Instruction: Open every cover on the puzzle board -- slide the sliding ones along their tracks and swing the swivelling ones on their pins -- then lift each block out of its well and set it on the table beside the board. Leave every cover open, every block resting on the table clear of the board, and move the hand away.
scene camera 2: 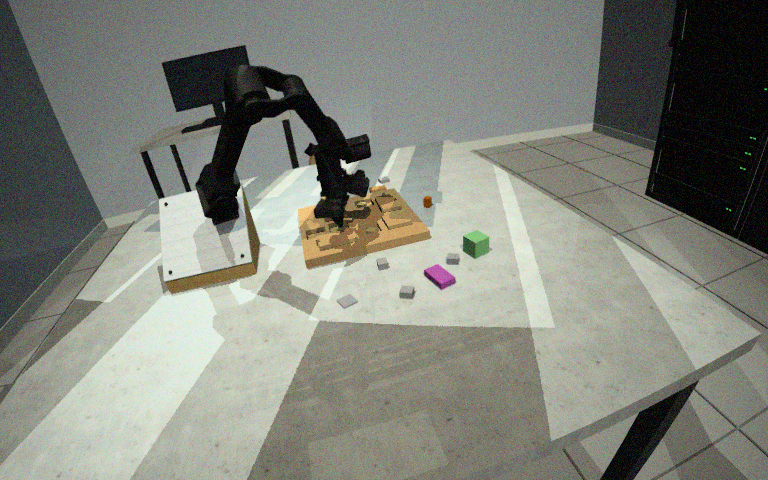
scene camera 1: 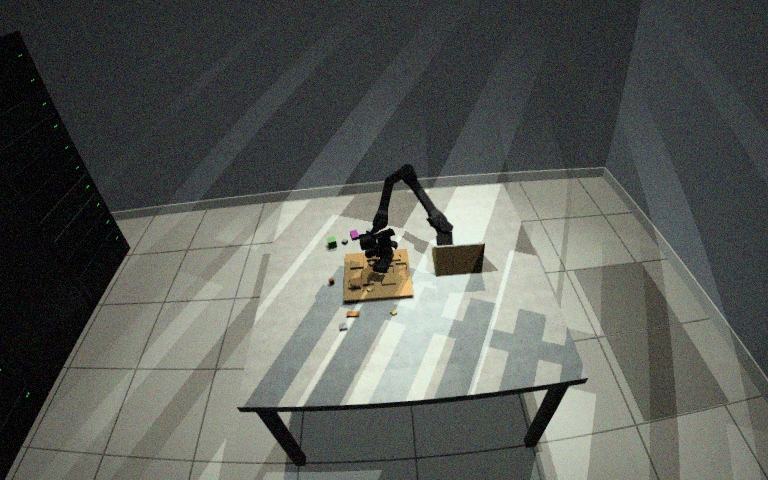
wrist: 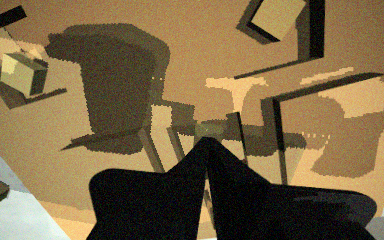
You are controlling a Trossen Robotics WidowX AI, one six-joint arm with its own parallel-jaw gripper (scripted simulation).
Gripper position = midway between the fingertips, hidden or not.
I see my gripper point(scene camera 2: 340, 226), a tan block point(wrist: 30, 77) and a tan puzzle board point(scene camera 2: 360, 219).
My gripper also shows in the wrist view point(wrist: 207, 142). The tan puzzle board is seen too in scene camera 1 point(scene camera 1: 403, 289) and in the wrist view point(wrist: 106, 74).
